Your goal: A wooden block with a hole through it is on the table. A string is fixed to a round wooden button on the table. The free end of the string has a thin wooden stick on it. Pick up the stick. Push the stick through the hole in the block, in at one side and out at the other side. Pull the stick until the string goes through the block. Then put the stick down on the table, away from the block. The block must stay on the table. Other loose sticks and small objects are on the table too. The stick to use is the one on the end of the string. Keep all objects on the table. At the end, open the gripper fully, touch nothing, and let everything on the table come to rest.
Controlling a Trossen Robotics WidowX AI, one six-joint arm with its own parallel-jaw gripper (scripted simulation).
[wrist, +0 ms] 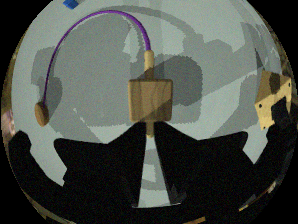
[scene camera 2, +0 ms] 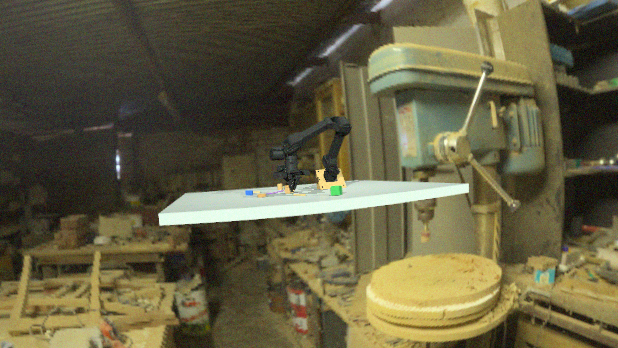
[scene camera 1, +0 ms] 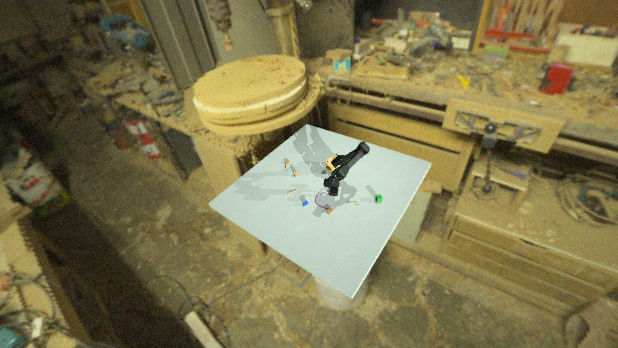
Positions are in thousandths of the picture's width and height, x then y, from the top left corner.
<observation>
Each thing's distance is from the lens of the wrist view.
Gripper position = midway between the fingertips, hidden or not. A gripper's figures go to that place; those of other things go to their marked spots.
my gripper (wrist: 502,547): 0.10 m
wooden block (wrist: 502,444): 0.07 m
</observation>
